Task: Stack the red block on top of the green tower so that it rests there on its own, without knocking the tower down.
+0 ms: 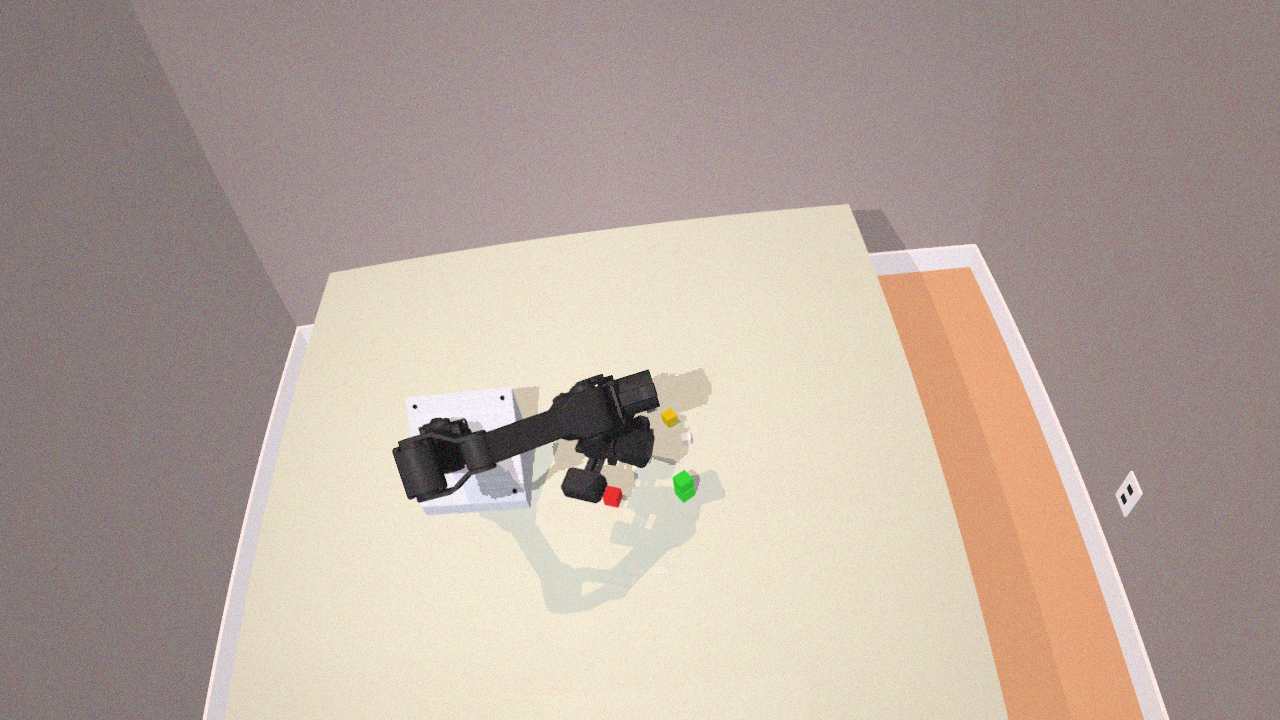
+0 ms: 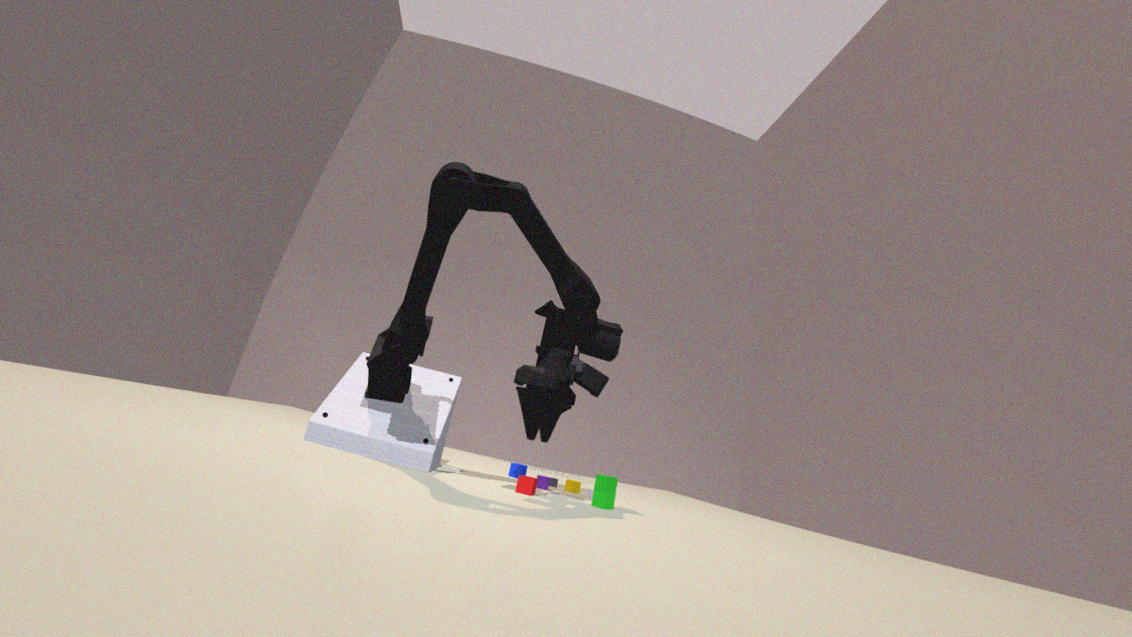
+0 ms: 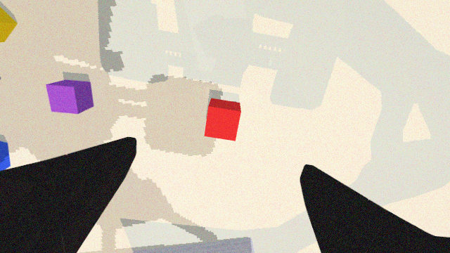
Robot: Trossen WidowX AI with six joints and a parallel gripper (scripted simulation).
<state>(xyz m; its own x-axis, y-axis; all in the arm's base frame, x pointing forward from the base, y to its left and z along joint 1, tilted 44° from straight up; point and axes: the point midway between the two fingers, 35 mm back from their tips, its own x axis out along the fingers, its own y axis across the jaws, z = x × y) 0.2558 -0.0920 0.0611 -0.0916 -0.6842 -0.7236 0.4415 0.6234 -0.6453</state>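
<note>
The red block lies 7 cm below my gripper tip.
</note>
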